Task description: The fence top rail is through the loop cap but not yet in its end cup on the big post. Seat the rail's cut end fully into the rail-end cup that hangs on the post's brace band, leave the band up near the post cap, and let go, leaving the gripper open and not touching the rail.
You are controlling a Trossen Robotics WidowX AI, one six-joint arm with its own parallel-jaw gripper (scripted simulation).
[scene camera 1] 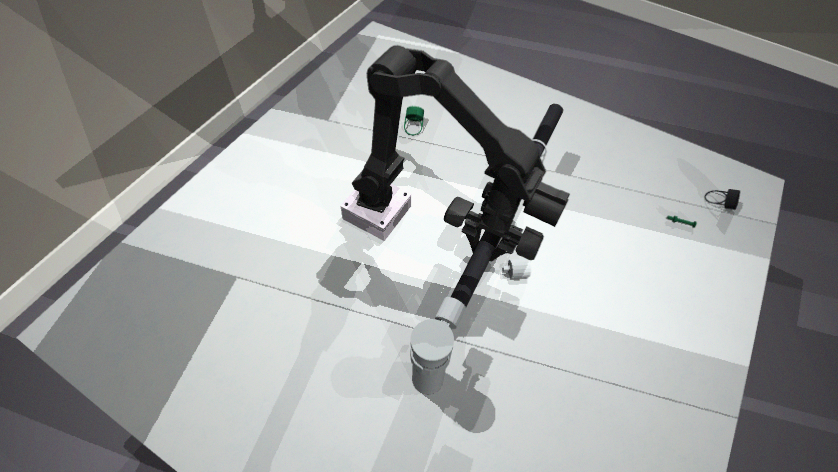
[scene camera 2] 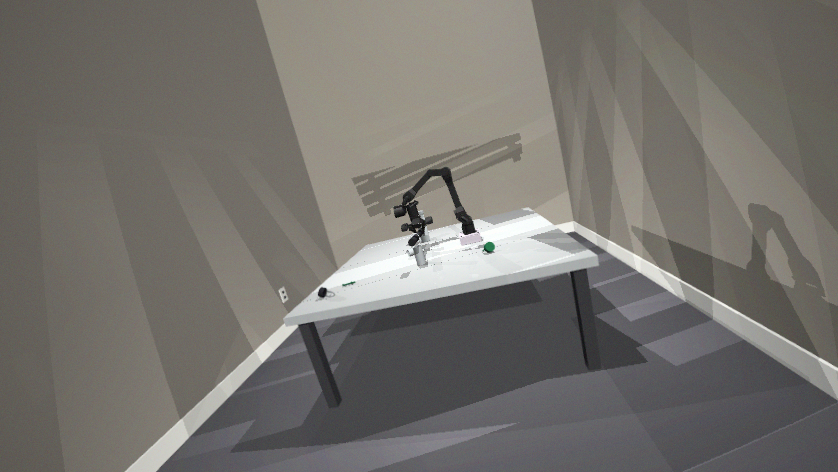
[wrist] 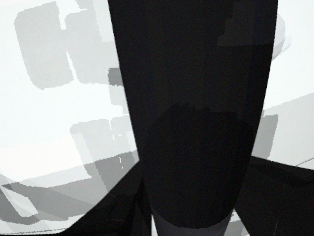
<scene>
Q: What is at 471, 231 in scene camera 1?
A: My gripper.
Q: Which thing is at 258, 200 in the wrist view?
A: My gripper.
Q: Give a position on a top rail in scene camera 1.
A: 478, 262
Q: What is my gripper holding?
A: A top rail.
</scene>
